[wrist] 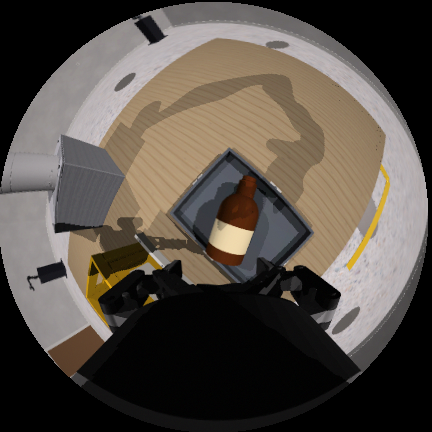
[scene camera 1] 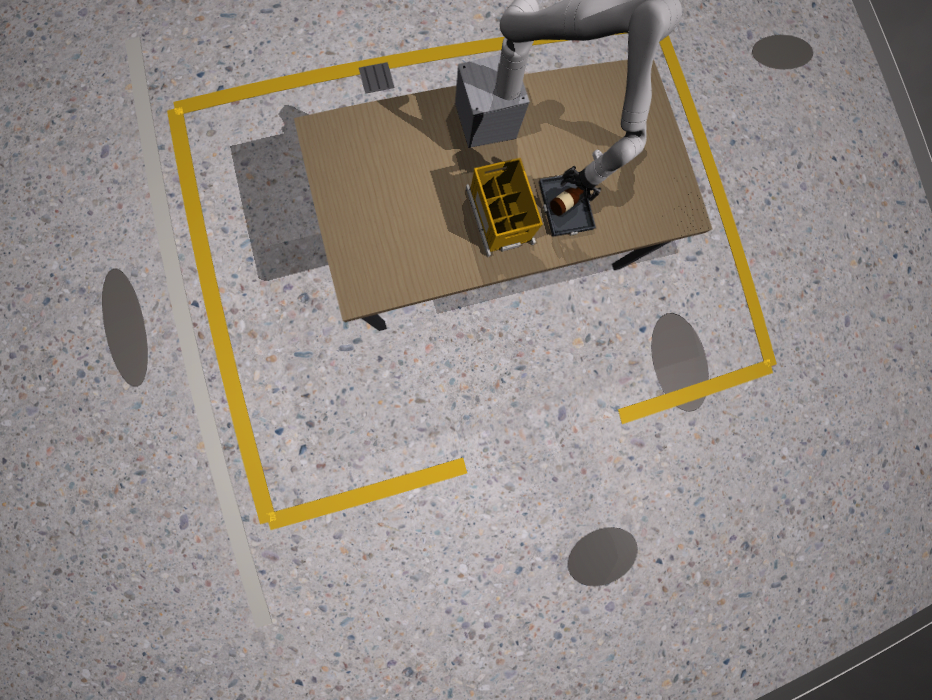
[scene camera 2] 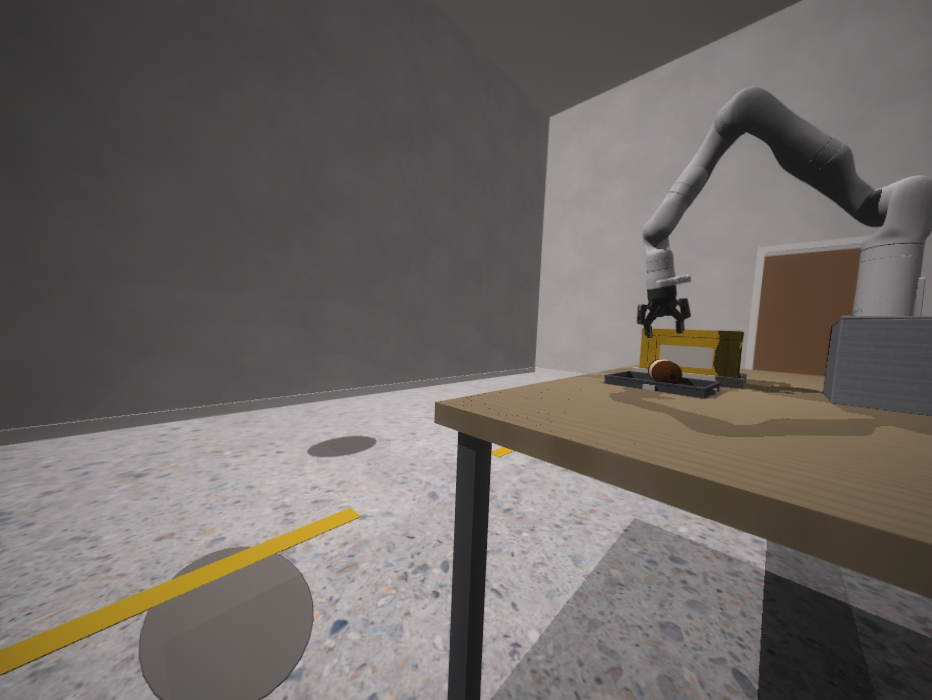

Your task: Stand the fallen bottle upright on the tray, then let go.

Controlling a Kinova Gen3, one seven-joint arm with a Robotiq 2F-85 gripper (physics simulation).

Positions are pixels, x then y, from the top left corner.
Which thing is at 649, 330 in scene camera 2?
My gripper.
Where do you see a brown bottle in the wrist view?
237, 214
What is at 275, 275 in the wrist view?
My gripper.
